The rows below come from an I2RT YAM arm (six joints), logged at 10 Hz.
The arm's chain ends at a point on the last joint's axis. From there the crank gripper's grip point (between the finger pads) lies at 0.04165 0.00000 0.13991 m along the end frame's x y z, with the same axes.
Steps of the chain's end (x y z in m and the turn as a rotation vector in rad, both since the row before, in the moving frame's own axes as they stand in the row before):
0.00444 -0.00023 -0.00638 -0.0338 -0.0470 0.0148
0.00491 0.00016 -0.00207 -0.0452 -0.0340 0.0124
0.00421 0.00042 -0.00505 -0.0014 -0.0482 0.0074
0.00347 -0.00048 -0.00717 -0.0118 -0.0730 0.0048
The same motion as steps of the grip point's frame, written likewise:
-0.00222 0.00510 -0.00467 -0.0338 -0.0470 0.0148
0.00009 0.00700 -0.00089 -0.0452 -0.0340 0.0124
-0.00258 0.00090 -0.00321 -0.0014 -0.0482 0.0074
-0.00685 0.00136 -0.00452 -0.0118 -0.0730 0.0048

